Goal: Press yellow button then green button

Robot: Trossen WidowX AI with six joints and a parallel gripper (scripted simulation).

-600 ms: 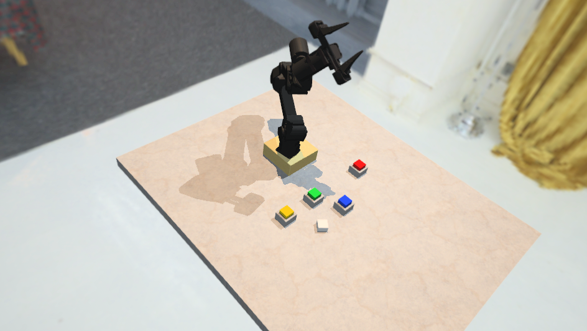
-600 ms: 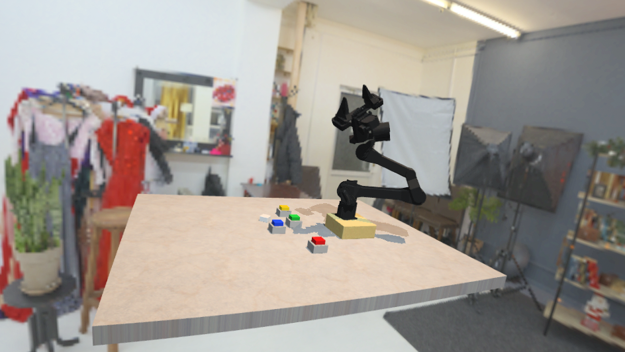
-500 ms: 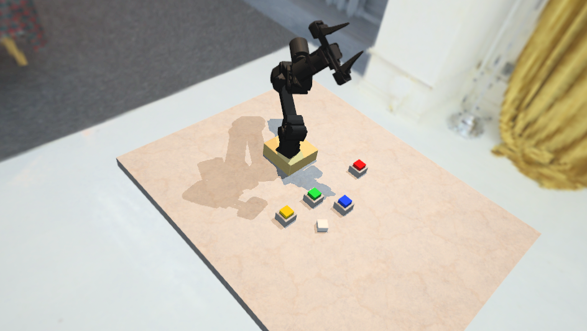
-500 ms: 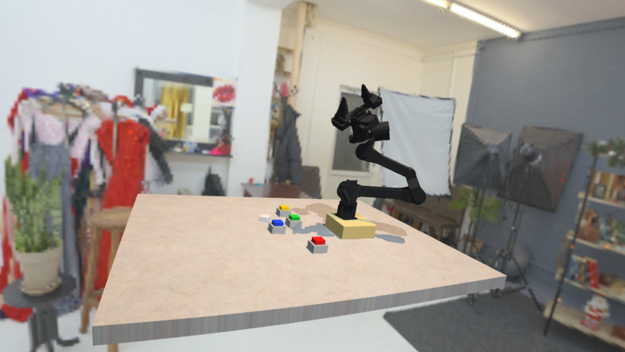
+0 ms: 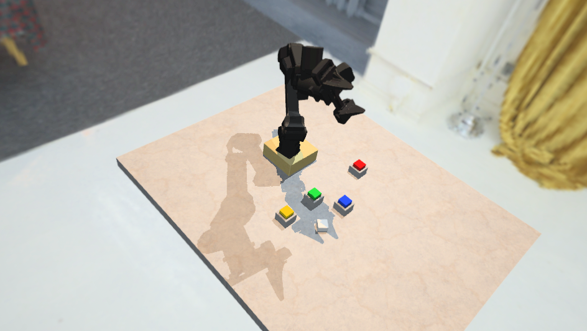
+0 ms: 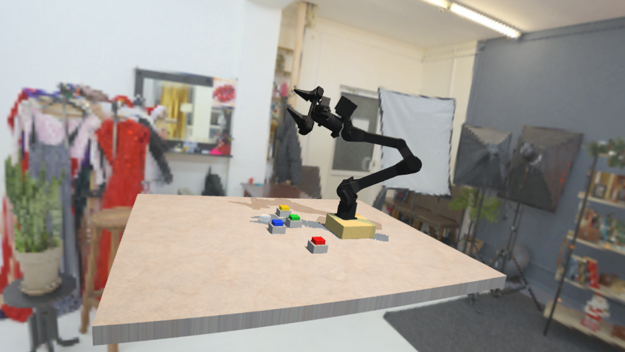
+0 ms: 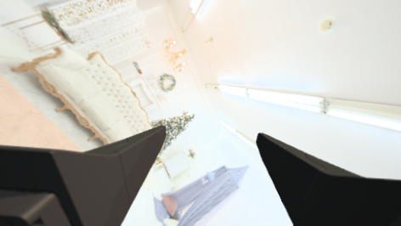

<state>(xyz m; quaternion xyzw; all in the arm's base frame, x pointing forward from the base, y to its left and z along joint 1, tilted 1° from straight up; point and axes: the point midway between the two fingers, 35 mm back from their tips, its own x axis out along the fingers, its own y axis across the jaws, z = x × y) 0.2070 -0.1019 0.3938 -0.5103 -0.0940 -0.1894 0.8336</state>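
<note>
My gripper tip is 43 cm above the yellow button, 10 cm to the left of it and 8 cm past it. Round my gripper tip: green button: 43 cm below, 6 cm behind, 2 cm to the left; then blue button: 43 cm below, 7 cm to the left, 3 cm ahead; then small white block: 45 cm below, 5 cm to the right, 2 cm ahead.
</note>
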